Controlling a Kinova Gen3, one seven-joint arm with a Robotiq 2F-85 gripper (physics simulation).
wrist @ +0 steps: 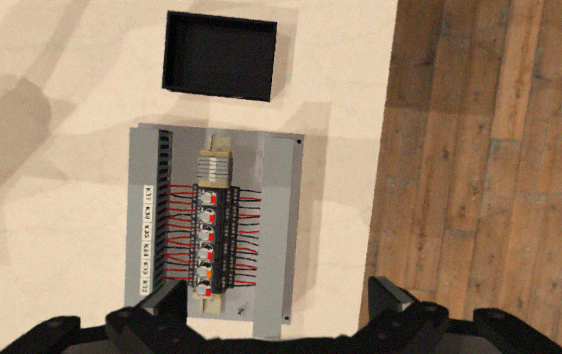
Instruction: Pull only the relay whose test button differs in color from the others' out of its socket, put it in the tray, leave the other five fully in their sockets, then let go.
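Frame: origin at the arm's base, x left, y up, z ahead, level; metres.
Seen in the pictures: gripper, fingertip midpoint: (278,298).
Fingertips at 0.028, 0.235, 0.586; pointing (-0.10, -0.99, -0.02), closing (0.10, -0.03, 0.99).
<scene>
Pixels of each thing's top centre, then the offset from my fingertips to it, as dx, dy, dz. "spot": a spot on its surface instead.
- relay with the orange test button, top centre: (203,274) -0.119, -0.308, -0.106
- black tray, surface spot: (220,57) spot: +0.208, -0.375, -0.121
- grey panel, surface spot: (181,142) spot: +0.069, -0.375, -0.174
- left wire duct, surface spot: (141,165) spot: +0.030, -0.315, -0.210
- right duct, top centre: (272,240) -0.061, -0.315, -0.010
- terminal block, top centre: (212,171) +0.030, -0.332, -0.110
The relay with the orange test button (205,272) sits in the row of sockets, fifth from the top in the wrist view, beside the K33 label. The other five relays, such as the top one (207,198) and the bottom one (203,289), have red buttons and sit in the same row. The black tray (220,57) stands beyond the panel and holds no relay. My gripper (278,298) is wide open and empty. It is above the near end of the panel, with the left fingertip near the lower end of the relay row and the right one past the panel's right side.
The grey panel (181,142) carries a left wire duct (141,165) with labels K32 to K37 and a right duct (276,200). Red and black wires run to the sockets from both sides. A terminal block (215,169) stands above the relays. The table's edge is at the right, with wooden floor (465,175) beyond.
</scene>
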